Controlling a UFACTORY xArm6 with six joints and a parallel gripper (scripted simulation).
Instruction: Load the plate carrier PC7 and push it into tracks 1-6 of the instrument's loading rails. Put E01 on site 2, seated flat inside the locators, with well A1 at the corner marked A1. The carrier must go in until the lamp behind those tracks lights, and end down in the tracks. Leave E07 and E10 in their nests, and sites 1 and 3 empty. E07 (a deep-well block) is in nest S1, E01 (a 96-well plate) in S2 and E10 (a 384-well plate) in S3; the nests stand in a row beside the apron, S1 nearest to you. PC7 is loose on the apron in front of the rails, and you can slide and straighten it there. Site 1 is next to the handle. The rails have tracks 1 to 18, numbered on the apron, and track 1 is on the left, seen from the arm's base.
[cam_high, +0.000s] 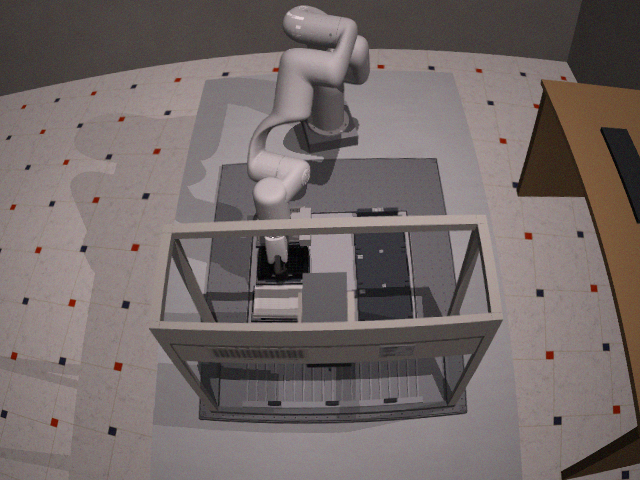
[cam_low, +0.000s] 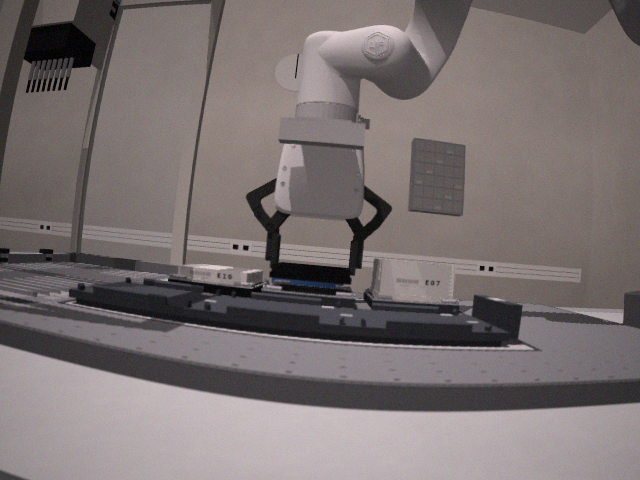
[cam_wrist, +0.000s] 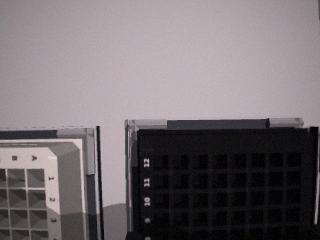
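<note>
The nest S2 is 4 cm below my hand. Also, from my hand: well plate E01: 1 cm below; then plate carrier PC7: 3 cm ahead, 25 cm to the left, 3 cm below; then pipetting head: 36 cm ahead, 8 cm to the left, 24 cm above.
</note>
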